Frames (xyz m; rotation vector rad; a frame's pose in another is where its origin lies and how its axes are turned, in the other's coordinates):
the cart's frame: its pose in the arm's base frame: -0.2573 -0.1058 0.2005 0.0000 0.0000 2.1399
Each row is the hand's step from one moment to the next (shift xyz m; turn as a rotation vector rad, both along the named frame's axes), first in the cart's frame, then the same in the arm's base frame.
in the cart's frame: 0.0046 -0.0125 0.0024 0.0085 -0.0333 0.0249
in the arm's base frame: 0.0081 0.0106 0.0024 0.0235 0.0251 0.0249
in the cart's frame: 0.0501 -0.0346 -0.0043 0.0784 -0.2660 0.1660
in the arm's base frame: 0.0021 0.0608 -0.0043 0.1818 0.2094 0.1660
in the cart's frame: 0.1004 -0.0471 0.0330 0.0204 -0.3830 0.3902
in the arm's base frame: -0.0144 0.1100 0.0330 0.3116 0.2236 0.3902
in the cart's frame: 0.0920 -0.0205 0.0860 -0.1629 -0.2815 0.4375
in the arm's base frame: -0.0323 0.0885 0.0860 0.3249 0.0145 0.4375
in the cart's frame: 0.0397 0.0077 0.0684 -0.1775 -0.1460 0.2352
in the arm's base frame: -0.0279 0.0293 0.0684 0.2186 -0.0708 0.2352
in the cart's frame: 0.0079 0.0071 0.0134 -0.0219 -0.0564 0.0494
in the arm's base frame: -0.0102 0.0028 0.0134 0.0593 0.0119 0.0494
